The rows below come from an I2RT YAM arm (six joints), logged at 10 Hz.
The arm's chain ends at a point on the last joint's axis. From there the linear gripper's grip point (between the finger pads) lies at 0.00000 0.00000 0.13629 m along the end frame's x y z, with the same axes.
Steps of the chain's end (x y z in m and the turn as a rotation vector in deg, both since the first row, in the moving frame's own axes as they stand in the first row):
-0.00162, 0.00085, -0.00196, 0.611, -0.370, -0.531
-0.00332, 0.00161, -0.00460, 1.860, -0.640, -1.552
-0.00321, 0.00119, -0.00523, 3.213, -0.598, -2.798
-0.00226, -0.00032, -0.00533, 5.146, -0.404, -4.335
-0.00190, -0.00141, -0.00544, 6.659, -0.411, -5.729
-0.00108, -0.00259, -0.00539, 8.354, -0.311, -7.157
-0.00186, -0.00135, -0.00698, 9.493, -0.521, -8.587
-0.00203, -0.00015, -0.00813, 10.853, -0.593, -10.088
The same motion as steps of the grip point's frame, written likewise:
-0.00251, -0.00060, -0.00197, 0.611, -0.370, -0.531
-0.00490, -0.00279, -0.00468, 1.860, -0.640, -1.552
-0.00482, -0.00641, -0.00545, 3.213, -0.598, -2.798
-0.00368, -0.01250, -0.00588, 5.146, -0.404, -4.335
-0.00366, -0.01714, -0.00636, 6.659, -0.411, -5.729
-0.00305, -0.02229, -0.00684, 8.354, -0.311, -7.157
-0.00477, -0.02365, -0.00885, 9.493, -0.521, -8.587
-0.00568, -0.02556, -0.01057, 10.853, -0.593, -10.088

